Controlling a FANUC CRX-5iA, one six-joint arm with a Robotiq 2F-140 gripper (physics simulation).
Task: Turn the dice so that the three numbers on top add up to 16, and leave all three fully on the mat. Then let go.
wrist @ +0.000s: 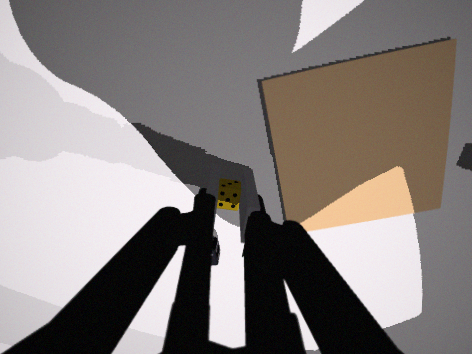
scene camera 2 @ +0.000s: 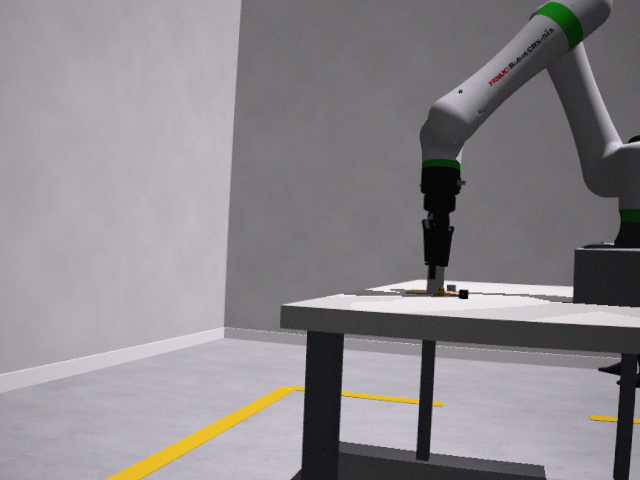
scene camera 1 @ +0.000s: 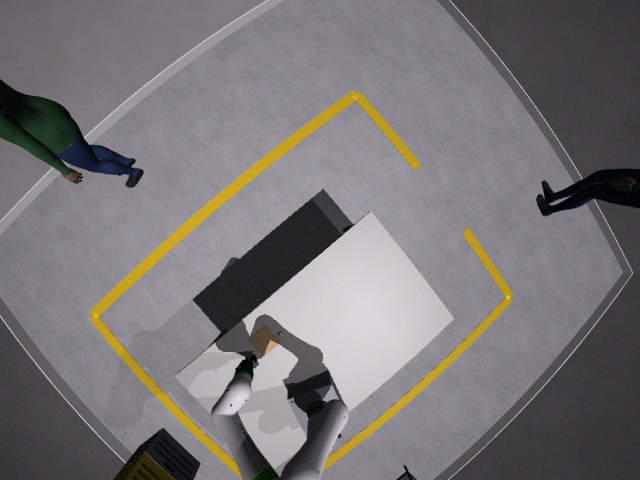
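Seen in the pictures: gripper, between the fingertips: [wrist: 229, 180] [scene camera 2: 434, 294] [scene camera 1: 251, 353]; arm's base, origin of its link: [scene camera 1: 319, 411].
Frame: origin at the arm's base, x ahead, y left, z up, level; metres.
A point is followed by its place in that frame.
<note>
The brown mat [scene camera 1: 263, 338] {x 0.512, y 0.050, z -0.131 m} [scene camera 2: 415, 292] {x 0.530, y 0.131, z -0.131 m} [wrist: 350, 125] {x 0.517, y 0.067, z -0.131 m} lies flat on the table. My gripper [scene camera 1: 251, 358] {x 0.475, y 0.165, z -0.131 m} [scene camera 2: 435, 290] {x 0.475, y 0.165, z -0.131 m} [wrist: 229, 180] {x 0.475, y 0.165, z -0.131 m} points down at table height beside the mat and is shut on the yellow die. The yellow die [scene camera 2: 440, 291] {x 0.459, y 0.177, z -0.123 m} [wrist: 229, 195] {x 0.469, y 0.165, z -0.115 m} shows between the fingertips, off the mat; one face with several pips and part of another face show. The black die [scene camera 2: 463, 293] {x 0.401, y 0.203, z -0.123 m} [wrist: 215, 251] {x 0.410, y 0.184, z -0.117 m} is close by, largely hidden behind a finger in the wrist view. A grey die [scene camera 1: 279, 333] {x 0.489, y -0.051, z -0.117 m} [scene camera 2: 451, 287] {x 0.477, y -0.046, z -0.122 m} stands off the mat, on its other side. Its pips are too small to read.
The white table [scene camera 1: 382, 299] {x 0.294, y -0.674, z -0.135 m} [scene camera 2: 372, 316] {x 0.461, y 0.651, z -0.143 m} carries the arm's dark base [scene camera 2: 604, 273] {x 0.102, y 0.126, z -0.066 m}. A long dark block [scene camera 1: 273, 258] lies along one table edge. Two people, one in green [scene camera 1: 49, 121] and one in dark clothes [scene camera 1: 584, 188], are away from the table. The arm's shadow crosses the mat.
</note>
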